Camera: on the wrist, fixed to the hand. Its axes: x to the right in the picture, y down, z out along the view.
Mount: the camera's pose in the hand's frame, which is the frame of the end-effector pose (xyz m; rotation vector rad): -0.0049 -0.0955 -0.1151 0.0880 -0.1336 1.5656
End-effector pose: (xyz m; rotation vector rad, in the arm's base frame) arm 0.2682 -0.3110 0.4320 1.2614 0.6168 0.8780
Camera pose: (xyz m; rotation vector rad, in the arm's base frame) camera 0.1934 -0.2587 0.3134 1.7913 -0.6350 1.9815
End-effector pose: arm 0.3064 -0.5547 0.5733 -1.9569 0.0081 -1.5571
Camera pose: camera 0.1686 -0.5297 0.6259 -1.2298 1.0895 -0.3402
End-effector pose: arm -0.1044 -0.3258 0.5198 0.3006 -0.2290 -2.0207
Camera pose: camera -0.1474 -0.2822 0.3833 -0.0182 -0.4478 -0.4765
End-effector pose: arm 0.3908 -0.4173 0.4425 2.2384 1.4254 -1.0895
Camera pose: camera 0.3587 -0.3080 0.5395 2.2565 -0.5674 -0.6078
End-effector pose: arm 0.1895 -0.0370 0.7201 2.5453 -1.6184 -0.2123
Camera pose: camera 0.2932 0.0105 0.8169 0.6647 -3.0159 -0.1155
